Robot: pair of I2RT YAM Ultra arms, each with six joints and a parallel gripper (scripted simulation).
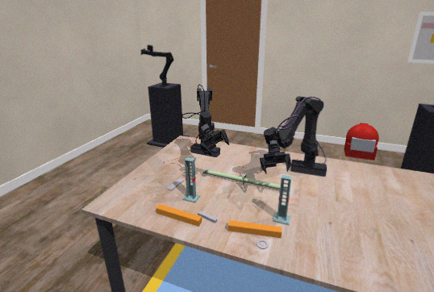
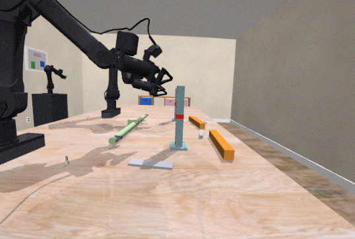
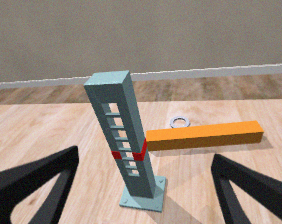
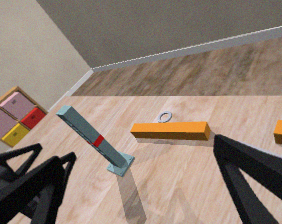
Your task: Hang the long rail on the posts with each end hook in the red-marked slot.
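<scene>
The pale green rail is 13 cm behind my left hand, 19 cm to the right of it and 17 cm below it. Also, from my left hand: flat grey plate 1 cm ahead, 53 cm to the right, 19 cm below.
</scene>
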